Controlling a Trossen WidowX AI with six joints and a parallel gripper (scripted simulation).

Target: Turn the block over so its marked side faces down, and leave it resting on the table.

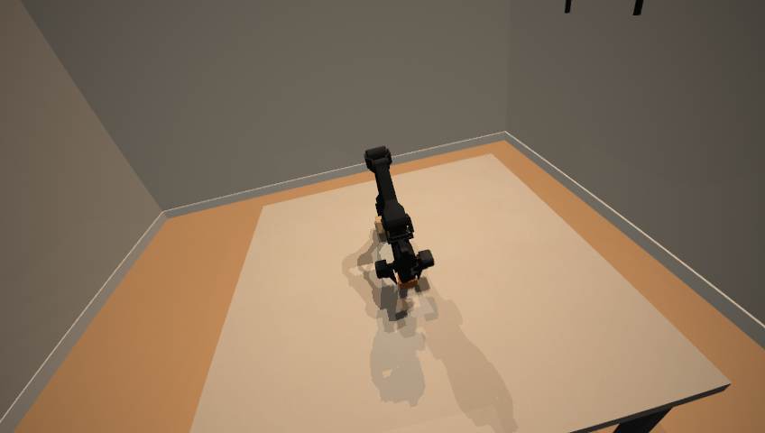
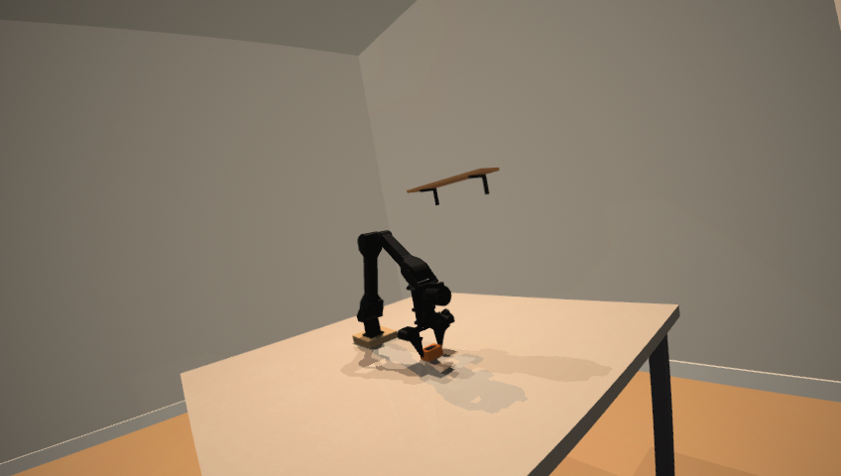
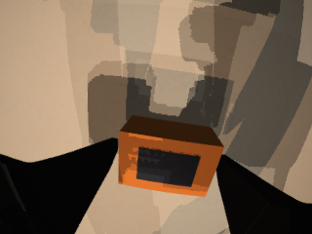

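Now: gripper tip 1 cm below the block.
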